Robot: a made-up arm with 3 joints. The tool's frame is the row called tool.
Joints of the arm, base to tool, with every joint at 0 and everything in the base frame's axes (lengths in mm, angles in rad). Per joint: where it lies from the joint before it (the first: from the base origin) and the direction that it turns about. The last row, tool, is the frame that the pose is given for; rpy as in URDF.
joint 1: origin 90 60 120 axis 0.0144 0.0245 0.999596
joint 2: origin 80 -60 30 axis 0 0 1
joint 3: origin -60 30 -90 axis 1 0 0
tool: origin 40 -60 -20 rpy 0.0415 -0.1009 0.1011
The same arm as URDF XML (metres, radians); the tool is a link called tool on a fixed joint. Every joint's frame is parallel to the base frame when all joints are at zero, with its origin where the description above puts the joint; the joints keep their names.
<robot name="arm">
<link name="base"/>
<link name="link1"/>
<link name="link2"/>
<link name="link3"/>
<link name="tool"/>
<joint name="joint 1" type="continuous"><parent link="base"/><child link="link1"/><origin xyz="0.0900 0.0600 0.1200" rpy="0.0000 0.0000 0.0000"/><axis xyz="0.0144 0.0245 0.999596"/></joint>
<joint name="joint 2" type="continuous"><parent link="link1"/><child link="link2"/><origin xyz="0.0800 -0.0600 0.0300" rpy="0.0000 0.0000 0.0000"/><axis xyz="0 0 1"/></joint>
<joint name="joint 3" type="continuous"><parent link="link2"/><child link="link3"/><origin xyz="-0.0600 0.0300 -0.0900" rpy="0.0000 0.0000 0.0000"/><axis xyz="1 0 0"/></joint>
<joint name="tool_fixed" type="fixed"><parent link="link3"/><child link="tool"/><origin xyz="0.0400 -0.0600 -0.0200" rpy="0.0415 -0.1009 0.1011"/></joint>
</robot>

